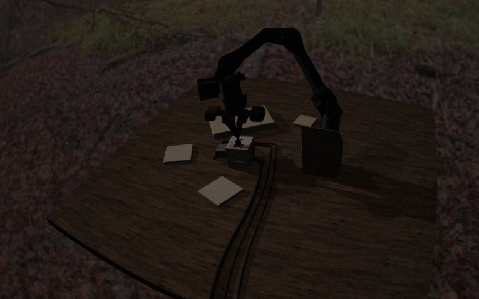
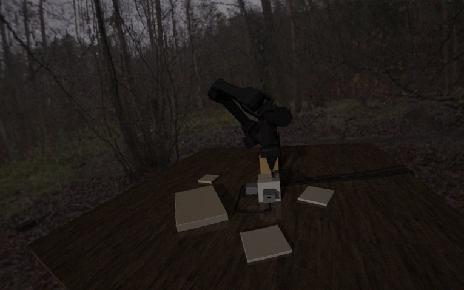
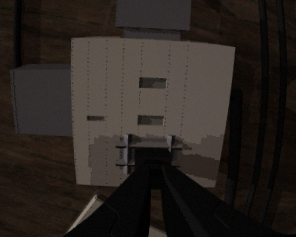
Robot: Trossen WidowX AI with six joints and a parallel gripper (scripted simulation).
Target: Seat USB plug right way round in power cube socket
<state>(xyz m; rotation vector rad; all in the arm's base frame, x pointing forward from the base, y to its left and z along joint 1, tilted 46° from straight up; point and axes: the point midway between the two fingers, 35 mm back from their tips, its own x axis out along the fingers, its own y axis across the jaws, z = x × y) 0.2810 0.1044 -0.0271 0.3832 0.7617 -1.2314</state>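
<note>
My gripper tip is now 10 mm to the right of the USB socket and 40 mm above it. The rest, counted from my gripper tip: dark USB plug (10 mm below); thick slab (150 mm ahead, 230 mm to the right, 90 mm below); flat pale tile (250 mm ahead, 50 mm to the left, 100 mm below).
</note>
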